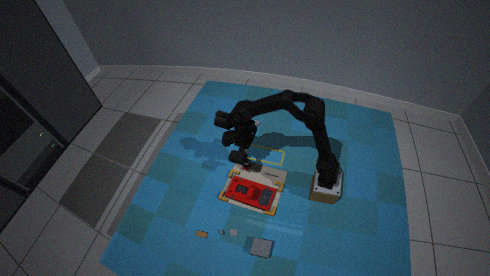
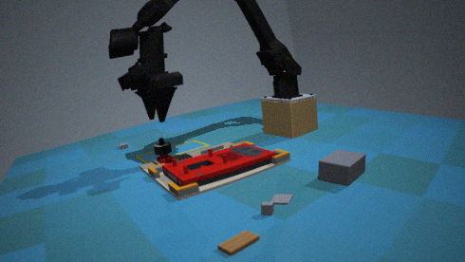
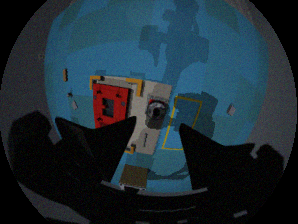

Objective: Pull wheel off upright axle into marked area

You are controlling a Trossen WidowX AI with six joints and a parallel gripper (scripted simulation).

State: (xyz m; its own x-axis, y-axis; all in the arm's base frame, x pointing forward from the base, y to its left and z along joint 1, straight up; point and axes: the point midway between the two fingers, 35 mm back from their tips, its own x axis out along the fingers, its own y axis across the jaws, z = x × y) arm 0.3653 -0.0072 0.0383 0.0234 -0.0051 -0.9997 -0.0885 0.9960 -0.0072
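Now: gripper tip 60 mm above the wheel. The rest, counted from my gripper tip: brown block (380 mm to the left, 100 mm below, 40 mm ahead); then grey box (330 mm to the left, 210 mm behind, 80 mm below).
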